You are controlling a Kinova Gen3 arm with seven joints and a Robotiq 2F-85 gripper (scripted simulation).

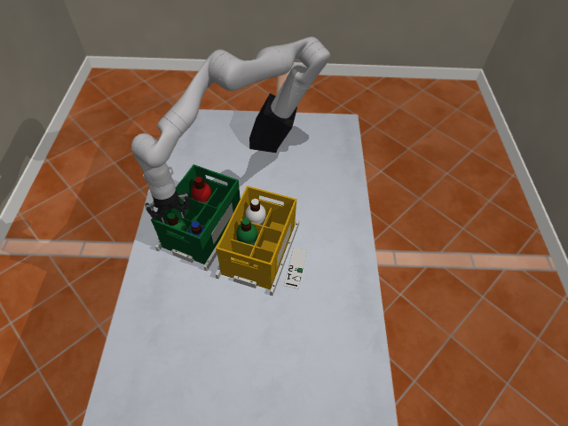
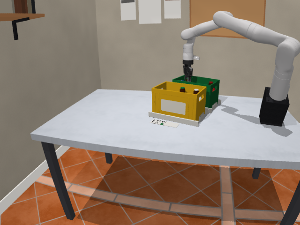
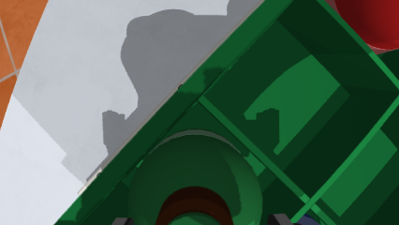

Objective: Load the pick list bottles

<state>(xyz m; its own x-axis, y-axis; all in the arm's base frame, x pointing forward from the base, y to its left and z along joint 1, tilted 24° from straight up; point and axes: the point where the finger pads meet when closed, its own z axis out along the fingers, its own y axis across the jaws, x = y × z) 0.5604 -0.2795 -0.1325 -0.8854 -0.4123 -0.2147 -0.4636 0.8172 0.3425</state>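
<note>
Right now my hand is 8 cm to the right of the blue-label bottle, 7 cm above it and 2 cm short of it. Also, from my hand: green crate: 7 cm to the left, 7 cm below, 7 cm behind; white-label bottle: 27 cm to the left, 9 cm behind, 7 cm below; red-label bottle: 17 cm behind, 7 cm below, 5 cm to the left.
</note>
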